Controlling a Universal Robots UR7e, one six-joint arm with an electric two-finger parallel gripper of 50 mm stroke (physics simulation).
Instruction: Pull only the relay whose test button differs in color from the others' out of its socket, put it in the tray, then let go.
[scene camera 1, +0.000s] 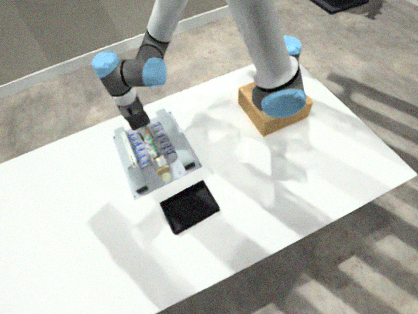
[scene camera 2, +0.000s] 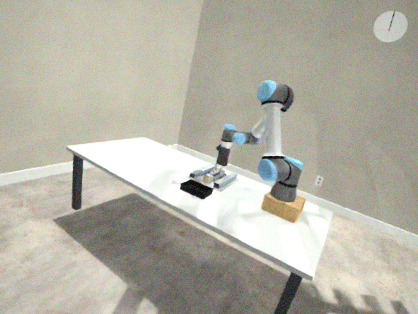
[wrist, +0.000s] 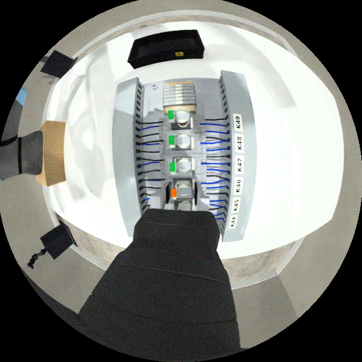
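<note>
The gripper (wrist: 182, 188) is visible here, and so is a grey panel (wrist: 208, 104).
</note>
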